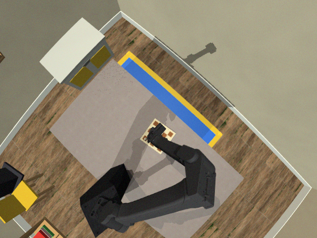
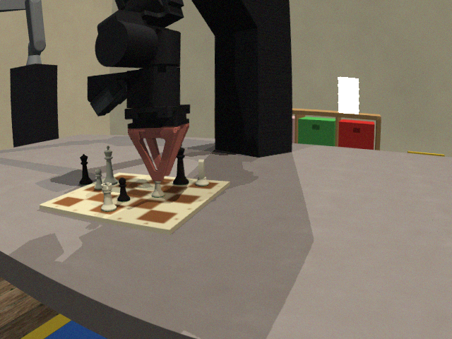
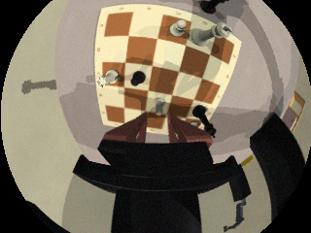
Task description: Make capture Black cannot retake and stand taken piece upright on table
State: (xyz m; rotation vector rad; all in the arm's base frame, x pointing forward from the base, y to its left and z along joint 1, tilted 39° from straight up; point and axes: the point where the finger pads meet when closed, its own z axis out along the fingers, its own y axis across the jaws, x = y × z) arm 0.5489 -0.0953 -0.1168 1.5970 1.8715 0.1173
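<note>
The chessboard is 4 cm to the right of my hand, 4 cm below it and 1 cm behind it. Round my hand: black pawn: 5 cm to the right, 3 cm ahead, 2 cm below; then white rook: 7 cm ahead, 5 cm to the right, 2 cm below; then tall black piece: 8 cm behind, 1 cm to the left.
</note>
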